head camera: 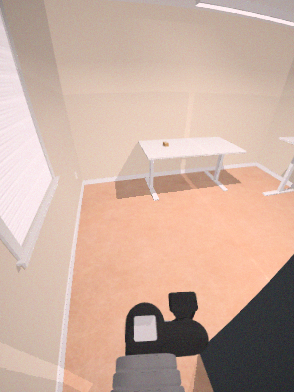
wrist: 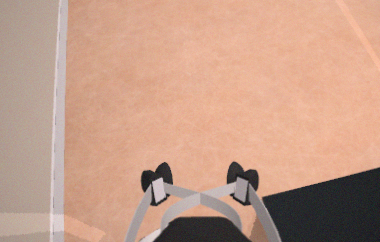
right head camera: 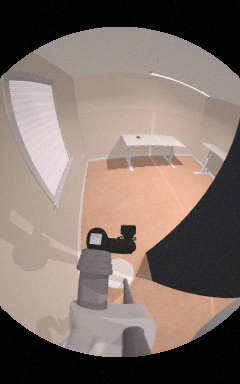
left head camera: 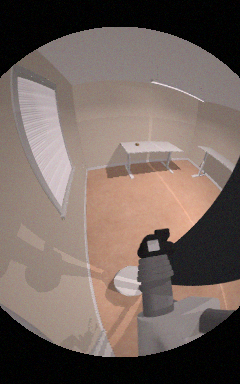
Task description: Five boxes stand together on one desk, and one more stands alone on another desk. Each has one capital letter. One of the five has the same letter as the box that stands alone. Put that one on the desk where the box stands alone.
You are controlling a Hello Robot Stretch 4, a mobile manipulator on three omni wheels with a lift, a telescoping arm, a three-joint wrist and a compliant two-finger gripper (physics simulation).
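Seen in the pictures: gripper, fingertip midpoint: (head camera: 169, 319) (wrist: 199, 175); robot's base, link origin: (right head camera: 117, 272) (left head camera: 130, 280).
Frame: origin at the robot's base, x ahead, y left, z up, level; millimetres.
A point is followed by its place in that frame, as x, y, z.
A small orange-brown box (head camera: 165, 144) {2528, -394, 726} (left head camera: 137, 144) {2524, -410, 718} (right head camera: 138, 137) {2527, -408, 712} stands alone on a white desk (head camera: 205, 146) {2533, -1025, 693} (left head camera: 160, 147) {2428, -980, 693} (right head camera: 160, 141) {2407, -927, 693} by the far wall. It is too small here for its letter to be read. The group of five boxes does not show in these views. My gripper (wrist: 199, 175) {282, -89, 857} is open and empty in the wrist view, pointing down over the bare floor, far from the desk. In the head views its fingers are hidden behind the wrist.
A large dark surface (head camera: 260, 325) {232, -401, 864} (left head camera: 210, 245) {127, -420, 1030} (right head camera: 200, 255) {90, -427, 1093} (wrist: 330, 215) {229, -401, 524} lies close on the right. A wall with a window (head camera: 17, 150) {1022, 720, 1218} (left head camera: 42, 135) {867, 691, 1462} (right head camera: 37, 130) {874, 692, 1458} runs along the left. Part of another white desk (left head camera: 217, 155) {1844, -2457, 923} (right head camera: 215, 150) {1952, -2286, 923} shows at the far right.
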